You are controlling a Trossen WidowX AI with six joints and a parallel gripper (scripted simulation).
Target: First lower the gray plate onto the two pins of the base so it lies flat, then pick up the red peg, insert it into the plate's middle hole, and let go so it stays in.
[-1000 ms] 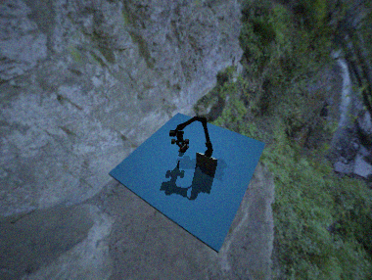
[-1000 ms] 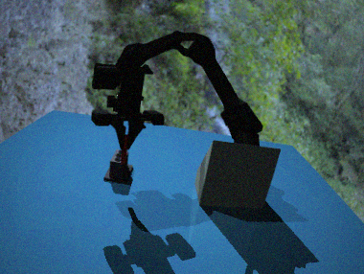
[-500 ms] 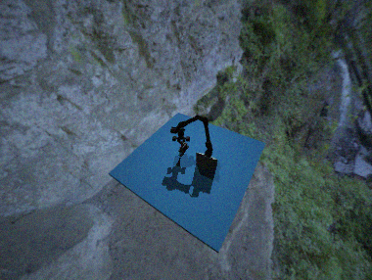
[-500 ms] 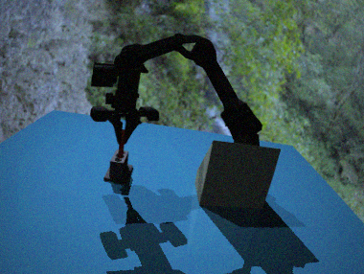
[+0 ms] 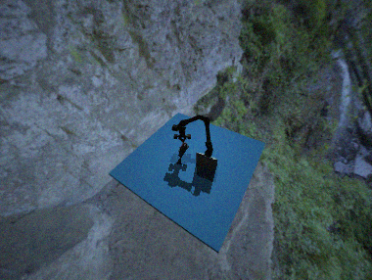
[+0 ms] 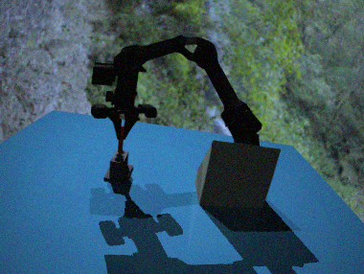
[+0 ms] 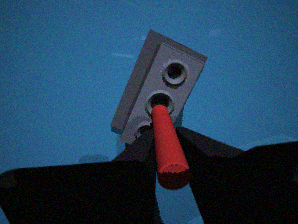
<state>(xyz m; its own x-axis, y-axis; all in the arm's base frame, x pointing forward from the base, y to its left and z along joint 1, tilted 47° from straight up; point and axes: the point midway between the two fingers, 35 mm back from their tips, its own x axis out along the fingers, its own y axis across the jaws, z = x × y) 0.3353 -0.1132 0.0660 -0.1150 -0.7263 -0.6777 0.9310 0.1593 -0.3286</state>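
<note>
Right now the red peg is right at my gripper tip. From my gripper tip the other things lie so: gray plate: 7 cm below.
</note>
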